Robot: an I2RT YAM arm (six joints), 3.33 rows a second.
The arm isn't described. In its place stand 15 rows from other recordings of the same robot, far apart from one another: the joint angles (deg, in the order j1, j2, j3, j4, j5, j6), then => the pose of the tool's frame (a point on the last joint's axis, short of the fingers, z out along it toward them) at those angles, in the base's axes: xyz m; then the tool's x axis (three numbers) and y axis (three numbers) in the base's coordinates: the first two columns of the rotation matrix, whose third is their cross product.
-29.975 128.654 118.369 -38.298 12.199 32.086 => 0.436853 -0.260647 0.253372 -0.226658 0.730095 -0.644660 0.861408 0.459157 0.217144
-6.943 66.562 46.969 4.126 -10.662 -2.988 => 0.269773 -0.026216 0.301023 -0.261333 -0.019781 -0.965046 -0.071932 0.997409 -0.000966
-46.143 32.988 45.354 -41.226 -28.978 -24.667 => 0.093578 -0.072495 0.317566 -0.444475 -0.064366 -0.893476 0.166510 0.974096 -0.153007
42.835 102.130 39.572 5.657 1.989 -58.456 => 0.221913 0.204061 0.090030 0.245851 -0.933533 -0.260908 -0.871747 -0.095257 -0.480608
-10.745 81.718 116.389 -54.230 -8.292 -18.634 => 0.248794 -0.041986 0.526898 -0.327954 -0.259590 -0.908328 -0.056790 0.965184 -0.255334
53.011 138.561 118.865 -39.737 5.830 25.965 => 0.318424 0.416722 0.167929 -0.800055 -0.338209 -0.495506 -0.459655 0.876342 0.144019
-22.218 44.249 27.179 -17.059 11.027 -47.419 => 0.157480 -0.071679 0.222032 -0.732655 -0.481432 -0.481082 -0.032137 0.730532 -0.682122
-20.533 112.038 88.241 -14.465 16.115 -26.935 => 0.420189 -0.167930 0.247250 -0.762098 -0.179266 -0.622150 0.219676 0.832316 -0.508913
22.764 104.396 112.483 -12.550 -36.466 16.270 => 0.381012 0.182828 0.455094 -0.309140 0.114622 -0.944084 -0.803119 0.500210 0.323712
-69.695 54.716 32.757 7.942 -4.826 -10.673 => 0.080326 -0.208460 0.266520 -0.250430 0.145010 -0.957213 0.874965 0.457104 -0.159664
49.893 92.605 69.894 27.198 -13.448 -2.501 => 0.244562 0.303207 0.346484 0.089329 0.040176 -0.995192 -0.890183 0.451408 -0.061680
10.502 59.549 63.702 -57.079 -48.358 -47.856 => 0.177136 0.059895 0.340757 -0.108148 -0.521123 -0.846602 -0.960166 0.275465 -0.046907
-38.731 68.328 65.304 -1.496 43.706 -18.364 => 0.195043 -0.187964 0.397972 -0.370130 0.004906 -0.928967 0.919858 0.141724 -0.365752
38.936 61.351 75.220 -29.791 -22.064 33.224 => 0.162558 0.148529 0.432807 -0.651579 0.126376 -0.747980 -0.605356 0.507598 0.613098
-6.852 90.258 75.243 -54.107 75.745 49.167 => 0.296584 -0.070390 0.294646 -0.324860 0.226685 -0.918194 0.945332 0.048568 -0.322471
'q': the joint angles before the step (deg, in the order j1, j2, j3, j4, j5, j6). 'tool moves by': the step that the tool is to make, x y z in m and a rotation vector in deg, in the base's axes. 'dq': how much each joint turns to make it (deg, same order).
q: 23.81, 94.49, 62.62, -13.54, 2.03, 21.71
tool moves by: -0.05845, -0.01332, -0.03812, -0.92, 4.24, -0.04
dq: 2.29, -8.53, -16.55, 3.69, 0.87, 2.37
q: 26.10, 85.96, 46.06, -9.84, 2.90, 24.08
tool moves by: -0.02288, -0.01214, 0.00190, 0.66, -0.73, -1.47
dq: -0.08, -6.41, -5.28, -0.26, 0.70, 1.23
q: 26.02, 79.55, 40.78, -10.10, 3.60, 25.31
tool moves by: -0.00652, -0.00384, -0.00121, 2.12, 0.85, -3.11
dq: -0.09, -1.68, -1.58, -0.18, 0.27, 3.78
